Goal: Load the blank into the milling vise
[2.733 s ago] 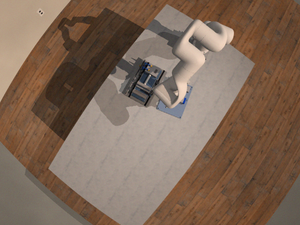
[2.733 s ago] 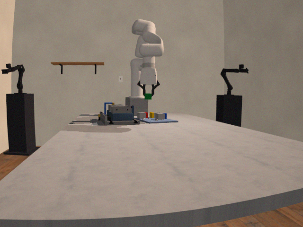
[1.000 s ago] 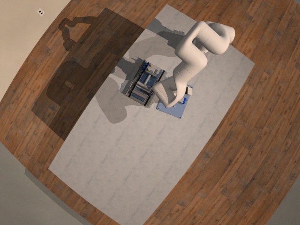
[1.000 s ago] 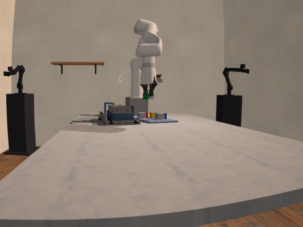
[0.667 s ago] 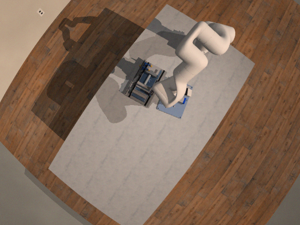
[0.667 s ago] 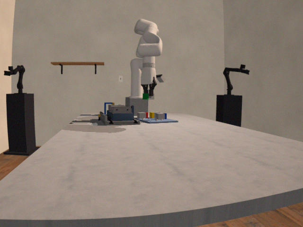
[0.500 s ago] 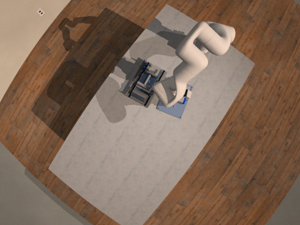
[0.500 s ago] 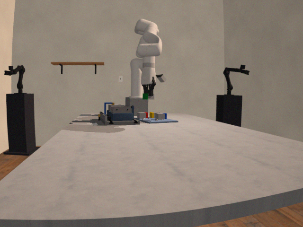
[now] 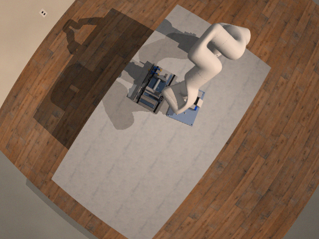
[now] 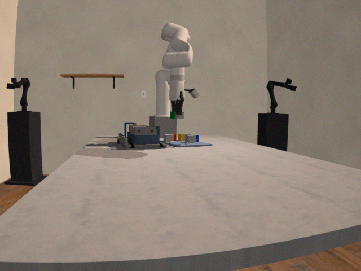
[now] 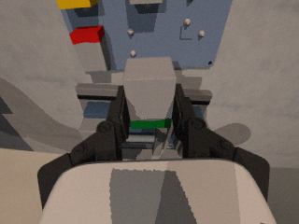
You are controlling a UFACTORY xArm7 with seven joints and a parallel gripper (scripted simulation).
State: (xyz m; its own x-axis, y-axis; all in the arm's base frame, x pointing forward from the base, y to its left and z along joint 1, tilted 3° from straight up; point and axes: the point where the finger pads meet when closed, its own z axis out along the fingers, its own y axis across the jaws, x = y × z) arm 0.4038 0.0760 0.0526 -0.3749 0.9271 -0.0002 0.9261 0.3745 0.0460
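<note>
My hand is 15 cm short of the fixed jaw, 15 cm to the left of it and 10 cm above it. The rest, counted from my hand: red-ended blank 8 cm behind, 3 cm to the right, 15 cm below; then blue-ended blank 3 cm behind, 8 cm to the left, 15 cm below; then green-ended blank 2 cm below.
</note>
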